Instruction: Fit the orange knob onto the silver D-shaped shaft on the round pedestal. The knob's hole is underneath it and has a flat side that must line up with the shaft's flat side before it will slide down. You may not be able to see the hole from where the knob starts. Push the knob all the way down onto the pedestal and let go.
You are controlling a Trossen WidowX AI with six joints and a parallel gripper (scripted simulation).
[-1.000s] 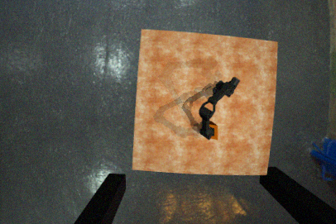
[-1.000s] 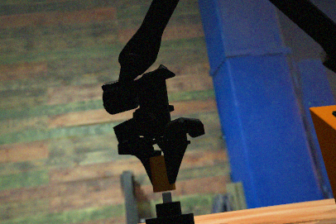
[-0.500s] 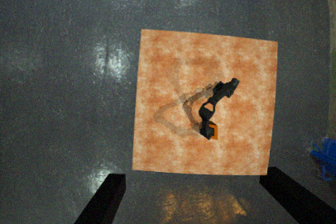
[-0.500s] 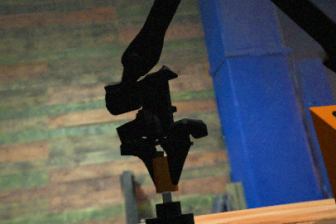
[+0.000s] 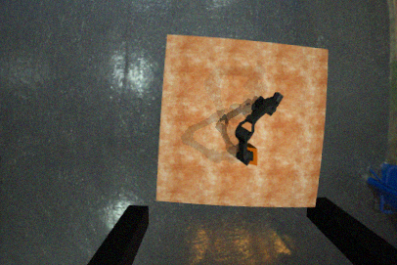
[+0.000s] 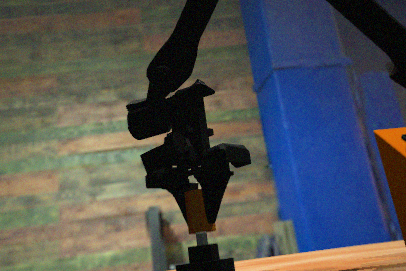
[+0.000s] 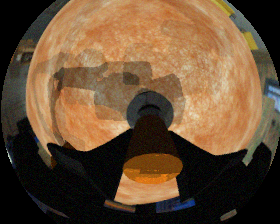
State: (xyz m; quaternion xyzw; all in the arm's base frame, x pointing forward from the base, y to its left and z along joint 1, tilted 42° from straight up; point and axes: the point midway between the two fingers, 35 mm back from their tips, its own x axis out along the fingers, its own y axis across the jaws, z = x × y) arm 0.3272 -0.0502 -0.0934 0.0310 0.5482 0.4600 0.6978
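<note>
My gripper tip is 40 mm above the dark round pedestal. Round my gripper tip: orange knob (30 mm above).
</note>
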